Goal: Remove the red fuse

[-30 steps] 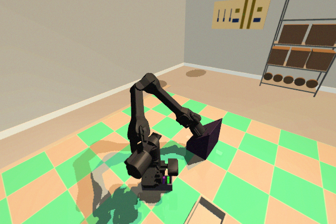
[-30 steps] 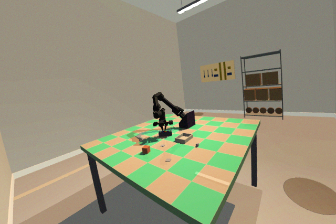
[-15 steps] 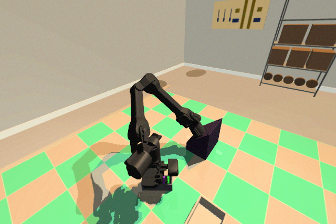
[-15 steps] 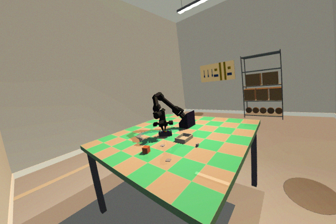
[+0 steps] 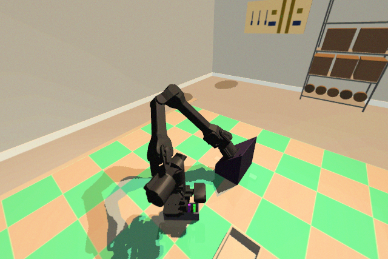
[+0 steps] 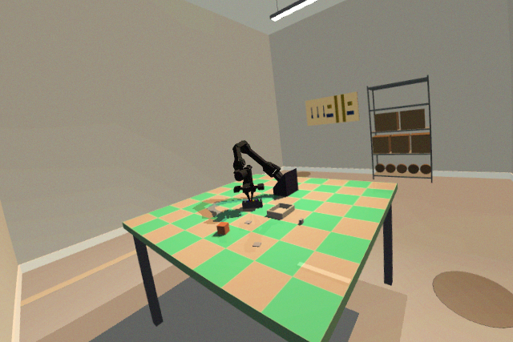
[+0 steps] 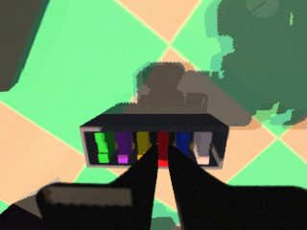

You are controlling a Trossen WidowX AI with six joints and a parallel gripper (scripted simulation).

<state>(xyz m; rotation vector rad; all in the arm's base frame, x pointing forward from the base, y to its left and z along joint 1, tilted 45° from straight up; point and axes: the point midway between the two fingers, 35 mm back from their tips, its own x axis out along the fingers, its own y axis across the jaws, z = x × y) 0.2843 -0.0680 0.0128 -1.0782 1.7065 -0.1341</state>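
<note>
The yellow fuse is 10 mm behind my gripper tip, 10 mm to the left of it and 10 mm below it. The rest, counted from my gripper tip: purple fuse (20 mm behind, 30 mm to the left, 10 mm below); blue fuse (10 mm ahead, 10 mm to the right, 10 mm below); red fuse (10 mm below).
</note>
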